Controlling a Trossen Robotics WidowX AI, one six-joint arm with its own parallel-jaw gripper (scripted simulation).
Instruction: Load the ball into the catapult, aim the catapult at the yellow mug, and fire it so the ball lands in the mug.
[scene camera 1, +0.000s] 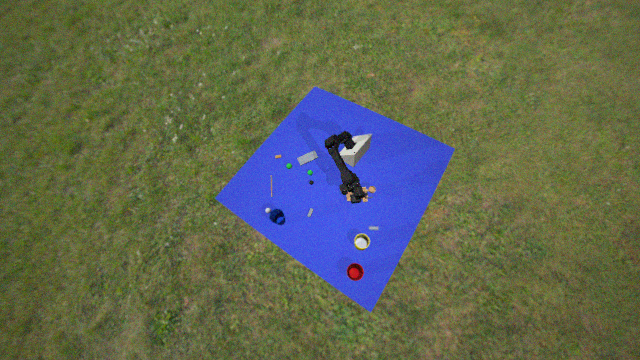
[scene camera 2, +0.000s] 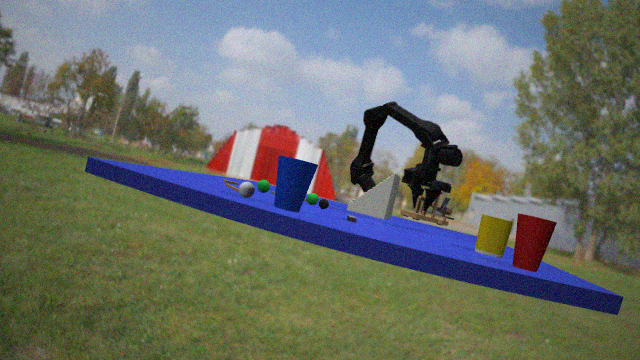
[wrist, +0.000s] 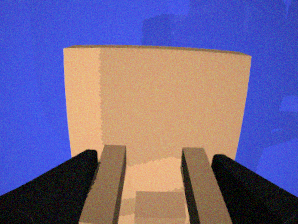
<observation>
I see my gripper (scene camera 2: 419, 209), a yellow mug (scene camera 2: 493, 234) and a blue mug (scene camera 2: 294, 176).
My gripper also shows in the wrist view (wrist: 155, 162). The wrist view misses the yellow mug: it is out of frame. The wrist view does not show the blue mug: it is out of frame.
</observation>
